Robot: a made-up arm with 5 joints.
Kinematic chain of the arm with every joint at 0, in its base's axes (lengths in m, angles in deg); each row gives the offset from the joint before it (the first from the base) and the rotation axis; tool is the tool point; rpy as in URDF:
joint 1: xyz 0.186 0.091 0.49 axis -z
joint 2: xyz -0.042 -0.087 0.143 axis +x
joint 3: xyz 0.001 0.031 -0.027 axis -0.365 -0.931 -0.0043
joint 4: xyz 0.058 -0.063 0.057 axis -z
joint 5: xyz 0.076 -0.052 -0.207 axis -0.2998 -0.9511 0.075
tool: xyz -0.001 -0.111 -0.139 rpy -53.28 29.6 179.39
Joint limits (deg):
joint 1: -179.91..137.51
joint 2: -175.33..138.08
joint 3: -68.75..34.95
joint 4: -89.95..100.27
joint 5: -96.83..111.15
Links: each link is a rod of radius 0.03 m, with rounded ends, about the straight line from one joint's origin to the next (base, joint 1, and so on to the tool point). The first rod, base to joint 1, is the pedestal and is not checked.
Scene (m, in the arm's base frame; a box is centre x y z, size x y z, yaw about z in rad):
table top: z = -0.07
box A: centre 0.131 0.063 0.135 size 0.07 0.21 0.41 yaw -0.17
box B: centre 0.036 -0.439 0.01 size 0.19 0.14 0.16 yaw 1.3
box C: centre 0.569 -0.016 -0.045 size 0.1 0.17 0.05 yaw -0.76
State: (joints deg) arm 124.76 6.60 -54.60 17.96 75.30
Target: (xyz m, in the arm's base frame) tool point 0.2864 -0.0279 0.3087
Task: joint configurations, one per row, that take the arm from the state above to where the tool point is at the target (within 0.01 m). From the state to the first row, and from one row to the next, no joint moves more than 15 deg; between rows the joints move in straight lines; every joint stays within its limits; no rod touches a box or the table.
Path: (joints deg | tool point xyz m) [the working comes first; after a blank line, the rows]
Joints at the target: 137.48 47.22 -50.94 -14.50 66.98
Straight joint move there: touches box A.

1: 125.63 14.41 -61.68 18.97 61.46 | 0.1494 0.3044 0.2527
2: 126.49 22.22 -68.75 19.98 47.62 | 0.2538 0.3199 0.2671
3: 130.16 30.55 -62.81 8.49 54.08 | 0.2842 0.2041 0.2447
4: 133.82 38.88 -56.88 -3.00 60.53 | 0.2966 0.0830 0.2595
5: 137.48 47.22 -50.94 -14.50 66.98 | 0.2864 -0.0279 0.3087

